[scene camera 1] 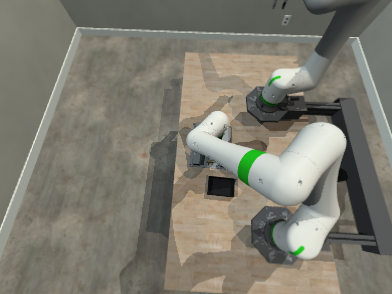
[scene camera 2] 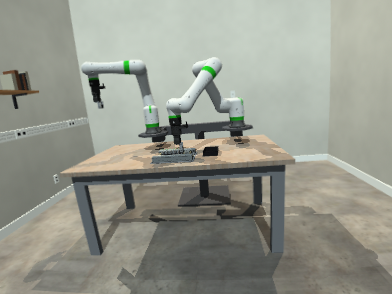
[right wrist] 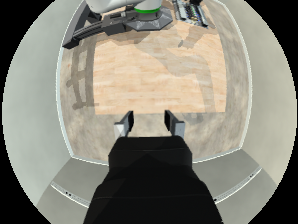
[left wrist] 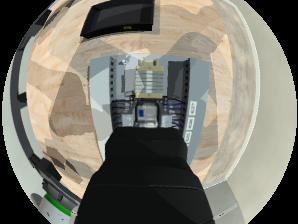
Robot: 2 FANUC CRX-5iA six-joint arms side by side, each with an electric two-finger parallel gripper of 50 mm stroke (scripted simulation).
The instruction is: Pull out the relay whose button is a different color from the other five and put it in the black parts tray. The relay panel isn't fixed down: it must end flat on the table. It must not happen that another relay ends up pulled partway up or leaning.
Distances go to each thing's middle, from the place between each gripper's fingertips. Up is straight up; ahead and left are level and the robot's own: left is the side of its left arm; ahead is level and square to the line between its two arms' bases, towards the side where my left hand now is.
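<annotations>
The relay panel [left wrist: 186, 79] is 730 mm to the left of my right hand, 340 mm ahead of it and 420 mm below it.
My left hand, for its part, is 4 cm above the relay panel and 6 cm to the left of it.
</annotations>
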